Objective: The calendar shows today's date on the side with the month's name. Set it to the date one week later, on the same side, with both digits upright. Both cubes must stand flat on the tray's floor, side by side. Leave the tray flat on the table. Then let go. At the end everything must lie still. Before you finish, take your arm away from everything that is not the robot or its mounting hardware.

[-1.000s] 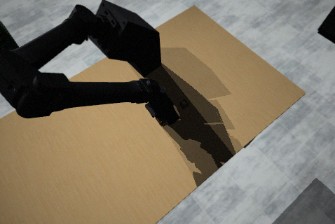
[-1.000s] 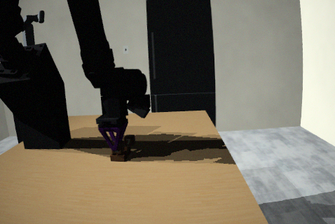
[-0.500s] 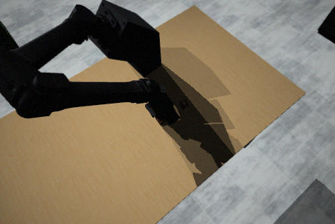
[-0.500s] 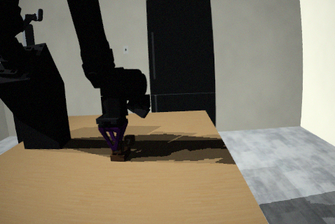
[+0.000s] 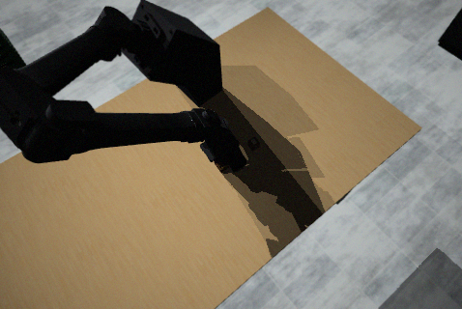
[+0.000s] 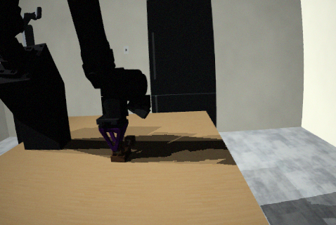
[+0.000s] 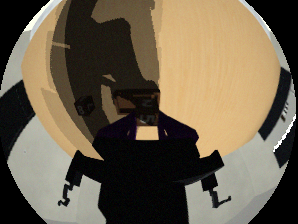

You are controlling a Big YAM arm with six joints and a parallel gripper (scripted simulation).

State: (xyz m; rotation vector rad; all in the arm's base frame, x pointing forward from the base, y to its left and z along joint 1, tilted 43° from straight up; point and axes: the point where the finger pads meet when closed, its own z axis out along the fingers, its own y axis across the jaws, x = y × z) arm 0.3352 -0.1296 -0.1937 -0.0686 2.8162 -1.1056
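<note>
My hand is 10 mm short of the brown tray, 20 mm to the right of it and 30 mm above it.
</note>
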